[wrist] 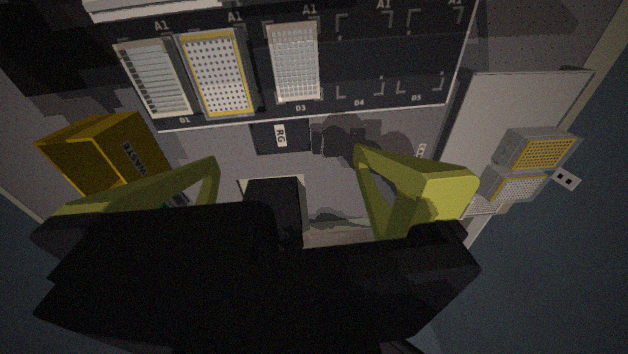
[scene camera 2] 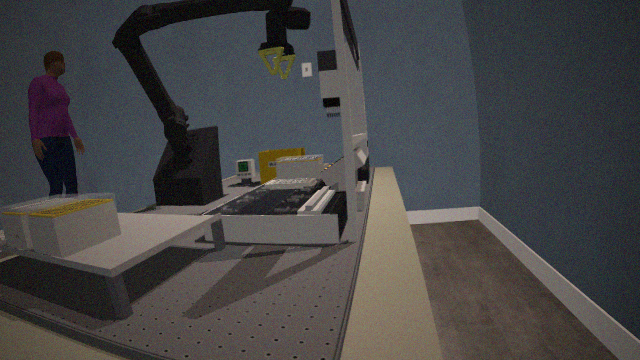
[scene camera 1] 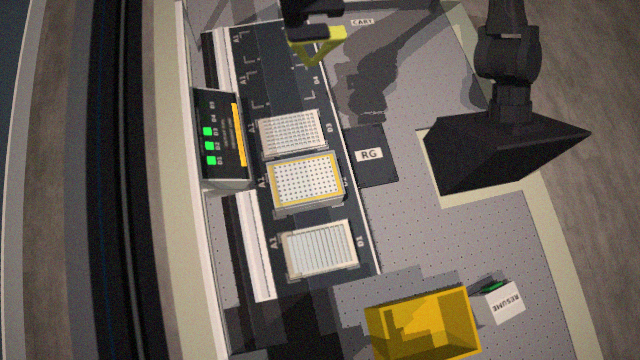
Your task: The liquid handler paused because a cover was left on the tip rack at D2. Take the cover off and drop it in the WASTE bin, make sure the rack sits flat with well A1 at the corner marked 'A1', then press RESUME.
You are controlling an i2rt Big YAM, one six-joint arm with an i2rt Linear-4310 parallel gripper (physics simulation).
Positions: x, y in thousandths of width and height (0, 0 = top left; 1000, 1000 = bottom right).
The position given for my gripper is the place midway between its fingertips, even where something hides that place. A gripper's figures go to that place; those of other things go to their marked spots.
Labels:
My gripper (scene camera 2: 437, 215) is 0.93 m from the lens. A yellow WASTE bin (scene camera 2: 418, 440) is 1.32 m from the lens.

